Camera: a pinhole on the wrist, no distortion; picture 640 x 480 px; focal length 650.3 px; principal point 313.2 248.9 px. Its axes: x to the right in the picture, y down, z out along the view. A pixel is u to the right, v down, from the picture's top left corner.
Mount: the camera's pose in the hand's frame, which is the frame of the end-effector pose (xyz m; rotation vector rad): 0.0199 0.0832 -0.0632 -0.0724 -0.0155 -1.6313
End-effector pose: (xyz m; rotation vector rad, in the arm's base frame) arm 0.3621 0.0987 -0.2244 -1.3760 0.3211 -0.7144
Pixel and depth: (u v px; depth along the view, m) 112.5 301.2 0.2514
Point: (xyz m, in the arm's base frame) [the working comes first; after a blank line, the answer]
In the camera's frame: -0.0776 0.0202 0.2514

0.5595 0.2114 -0.3448
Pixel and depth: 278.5 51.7 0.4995
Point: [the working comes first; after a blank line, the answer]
In the camera's frame: -0.0267 -0.1515 0.4995

0.5819 0.5135 -0.3016
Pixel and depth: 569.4 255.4 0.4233
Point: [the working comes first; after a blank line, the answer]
In the camera's frame: 0.1668 0.0042 0.4233

0.5892 0.3641 -0.0893
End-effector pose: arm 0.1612 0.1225 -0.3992 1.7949 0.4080 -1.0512
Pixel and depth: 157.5 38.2 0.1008
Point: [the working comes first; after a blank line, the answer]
In the camera's frame: -0.0241 -0.0327 0.1008

0.2163 0.0382 -0.3325
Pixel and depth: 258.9 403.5 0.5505
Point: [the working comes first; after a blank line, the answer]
In the camera's frame: -0.0460 0.1309 0.5505

0.1339 -0.3937 -0.5225
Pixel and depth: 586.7 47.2 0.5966
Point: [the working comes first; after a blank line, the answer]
In the camera's frame: 0.2509 -0.1850 0.5966

-0.2733 -0.2722 -0.4253
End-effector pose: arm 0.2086 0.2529 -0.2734 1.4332 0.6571 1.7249
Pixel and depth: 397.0 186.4 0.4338
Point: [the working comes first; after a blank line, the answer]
In the camera's frame: 0.0559 -0.0417 0.4338

0.5589 0.1818 -0.1500
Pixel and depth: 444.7 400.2 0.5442
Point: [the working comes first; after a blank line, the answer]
In the camera's frame: 0.1100 0.1266 0.5442

0.6676 0.3438 -0.0765
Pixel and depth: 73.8 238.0 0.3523
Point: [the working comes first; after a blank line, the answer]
In the camera's frame: -0.1297 -0.0059 0.3523

0.4235 0.1265 -0.0052
